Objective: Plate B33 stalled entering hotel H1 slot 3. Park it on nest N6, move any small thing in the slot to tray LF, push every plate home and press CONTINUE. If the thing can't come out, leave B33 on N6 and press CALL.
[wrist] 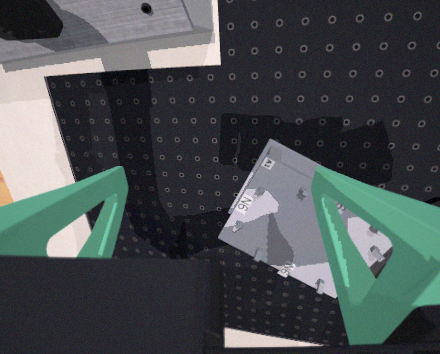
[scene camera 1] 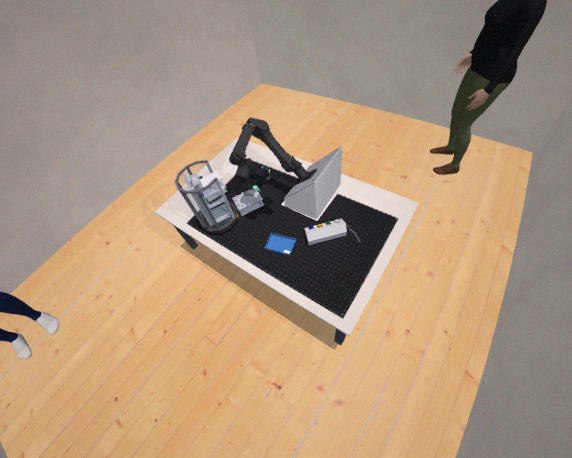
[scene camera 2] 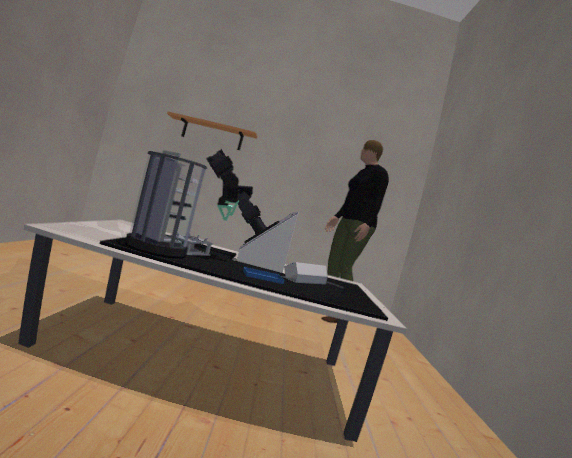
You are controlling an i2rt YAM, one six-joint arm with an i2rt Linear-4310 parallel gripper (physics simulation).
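Places are measured from the arm's base along level axes (x ahead, y left, z up), in centimetres.
Pixels of known places: gripper, fingertip midpoint: (wrist: 219, 177) (scene camera 1: 264, 185) (scene camera 2: 228, 217); arm's base, link origin: (scene camera 1: 305, 177) (scene camera 2: 262, 232).
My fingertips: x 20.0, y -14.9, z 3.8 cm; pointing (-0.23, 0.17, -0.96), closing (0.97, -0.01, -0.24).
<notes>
Ahead of a thing's pixels: the offset from my fingertips to its top centre. Level surfaces: height alone.
A round grey hotel tower {dy -21.3, dx +25.3, dz +21.0 cm} (scene camera 1: 218, 230) (scene camera 2: 161, 200) stands at the table's left end with several levels inside; slot labels, plate B33 and any small thing in a slot cannot be made out. Nest N6 {dy -12.4, dx +6.4, dz -11.3 cm} (scene camera 1: 246, 202) (scene camera 2: 199, 248) (wrist: 295, 230), a grey block with small pegs, sits beside it with no plate on it. A blue tray {dy +23.7, dx +19.2, dz -17.1 cm} (scene camera 1: 280, 244) (scene camera 2: 263, 275) lies on the mat, its label unreadable. A white button box {dy +41.0, dx -0.5, dz -10.5 cm} (scene camera 1: 326, 232) (scene camera 2: 308, 273) has blue, yellow, green and white buttons. My gripper (scene camera 1: 262, 180) (scene camera 2: 226, 215) (wrist: 219, 177) is open and empty above the mat; its right finger overlaps N6 in the wrist view.
The arm rises from a sloped grey stand (scene camera 1: 325, 187) (scene camera 2: 272, 247) (wrist: 165, 22) behind the button box. A cable runs from the box's right end. A black perforated mat {dz -18.8 cm} (scene camera 1: 350, 265) covers much of the white table. A person (scene camera 1: 505, 45) (scene camera 2: 367, 192) stands beyond the table.
</notes>
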